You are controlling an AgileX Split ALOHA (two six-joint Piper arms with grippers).
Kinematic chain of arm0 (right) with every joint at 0, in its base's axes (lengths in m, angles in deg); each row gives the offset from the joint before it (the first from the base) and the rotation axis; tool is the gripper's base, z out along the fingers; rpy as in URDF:
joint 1: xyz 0 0 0.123 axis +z
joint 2: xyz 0 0 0 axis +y
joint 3: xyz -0.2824 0 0.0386 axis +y
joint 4: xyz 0.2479 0 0.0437 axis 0.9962 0 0.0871
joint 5: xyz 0 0 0 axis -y
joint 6: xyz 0.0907 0 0.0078 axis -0.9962 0 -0.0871
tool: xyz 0 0 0 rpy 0 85 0
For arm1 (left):
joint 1: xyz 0 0 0.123 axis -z
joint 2: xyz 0 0 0 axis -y
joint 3: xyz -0.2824 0 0.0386 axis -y
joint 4: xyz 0.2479 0 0.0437 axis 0.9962 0 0.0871
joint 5: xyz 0 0 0 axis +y
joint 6: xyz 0.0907 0 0.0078 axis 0.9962 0 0.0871
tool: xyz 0 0 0 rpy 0 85 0
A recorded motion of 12 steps. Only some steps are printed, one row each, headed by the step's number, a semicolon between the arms.
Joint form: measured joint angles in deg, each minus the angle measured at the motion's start. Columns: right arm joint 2, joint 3, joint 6, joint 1, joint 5, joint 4; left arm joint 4, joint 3, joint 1, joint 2, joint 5, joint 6.
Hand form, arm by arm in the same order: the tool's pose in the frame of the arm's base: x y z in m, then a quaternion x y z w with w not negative. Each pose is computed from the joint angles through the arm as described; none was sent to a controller.
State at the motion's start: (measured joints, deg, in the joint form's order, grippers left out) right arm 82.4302 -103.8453 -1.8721 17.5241 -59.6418 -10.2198; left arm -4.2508 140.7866 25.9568 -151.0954 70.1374 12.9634
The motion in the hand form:
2: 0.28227 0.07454 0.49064 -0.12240 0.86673 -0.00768 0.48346; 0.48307 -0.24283 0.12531 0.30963 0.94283 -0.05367 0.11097
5: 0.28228 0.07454 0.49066 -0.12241 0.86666 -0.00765 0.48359; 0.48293 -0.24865 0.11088 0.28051 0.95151 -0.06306 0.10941
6: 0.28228 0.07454 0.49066 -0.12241 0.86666 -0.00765 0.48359; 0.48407 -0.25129 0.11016 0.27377 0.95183 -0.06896 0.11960
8: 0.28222 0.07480 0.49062 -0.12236 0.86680 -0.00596 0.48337; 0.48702 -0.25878 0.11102 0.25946 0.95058 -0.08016 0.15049
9: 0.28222 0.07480 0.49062 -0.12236 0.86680 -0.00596 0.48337; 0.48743 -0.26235 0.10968 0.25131 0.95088 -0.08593 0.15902
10: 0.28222 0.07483 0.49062 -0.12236 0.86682 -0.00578 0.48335; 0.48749 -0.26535 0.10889 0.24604 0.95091 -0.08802 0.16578
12: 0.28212 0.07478 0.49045 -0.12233 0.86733 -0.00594 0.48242; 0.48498 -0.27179 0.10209 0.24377 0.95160 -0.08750 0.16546
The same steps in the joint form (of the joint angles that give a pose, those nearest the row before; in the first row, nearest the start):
2: 0.00 0.00 0.00 0.00 0.23 0.00; -0.37 0.00 0.00 -1.18 -0.07 -1.50
5: 0.00 0.00 0.00 0.00 0.24 0.00; -1.03 -0.10 0.46 -2.74 -1.88 -5.16
6: 0.00 0.00 0.00 0.00 0.24 0.00; -1.43 -0.11 0.61 -2.88 -3.34 -5.88
8: 0.00 0.00 0.00 0.00 0.24 0.20; -1.80 -0.05 1.14 -3.01 -7.29 -7.65
9: 0.00 0.00 0.00 0.00 0.24 0.20; -2.08 -0.06 1.42 -3.22 -8.68 -8.68
10: 0.00 0.00 0.00 0.00 0.24 0.22; -1.96 -0.05 1.72 -3.36 -9.70 -9.55
12: 0.00 0.00 0.00 0.00 0.12 0.22; -1.58 -0.05 2.49 -4.10 -10.48 -10.65

